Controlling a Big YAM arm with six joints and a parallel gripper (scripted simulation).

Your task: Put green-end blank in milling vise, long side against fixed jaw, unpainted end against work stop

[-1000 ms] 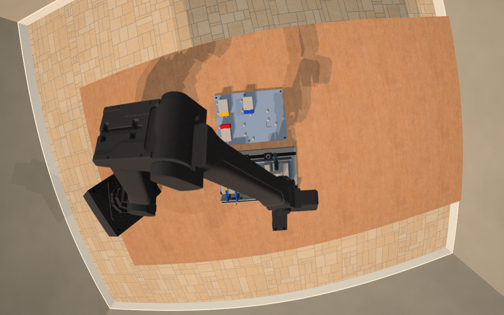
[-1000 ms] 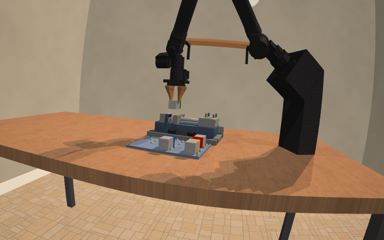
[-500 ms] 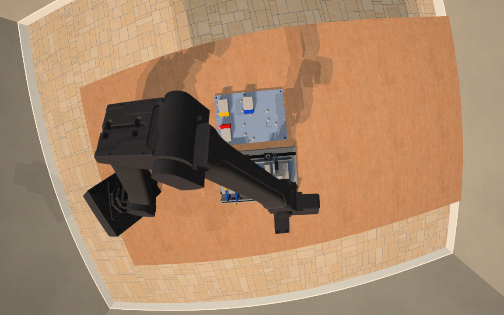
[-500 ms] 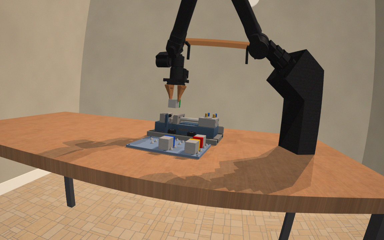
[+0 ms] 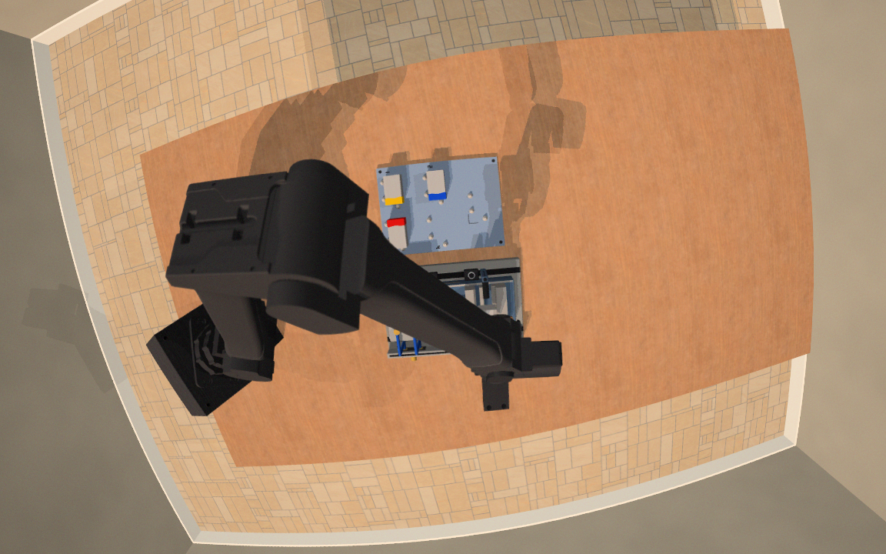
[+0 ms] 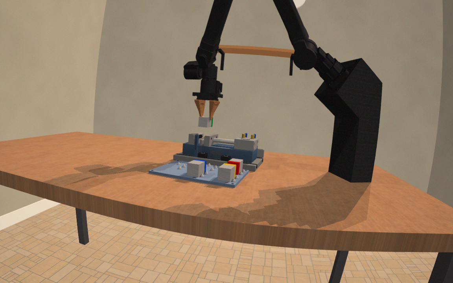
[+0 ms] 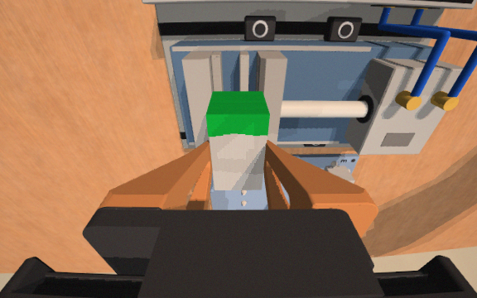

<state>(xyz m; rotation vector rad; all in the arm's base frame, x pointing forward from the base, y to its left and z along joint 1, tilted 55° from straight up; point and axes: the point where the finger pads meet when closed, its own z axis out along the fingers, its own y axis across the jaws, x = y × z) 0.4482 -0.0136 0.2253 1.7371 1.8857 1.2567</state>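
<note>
Now: hand 2 cm above the green-ended blank. Round my hand: moving jaw 8 cm below, 3 cm behind; pale rod 8 cm below, 8 cm behind, 2 cm to the right; fixed jaw 8 cm below, 3 cm ahead, 2 cm to the left.
</note>
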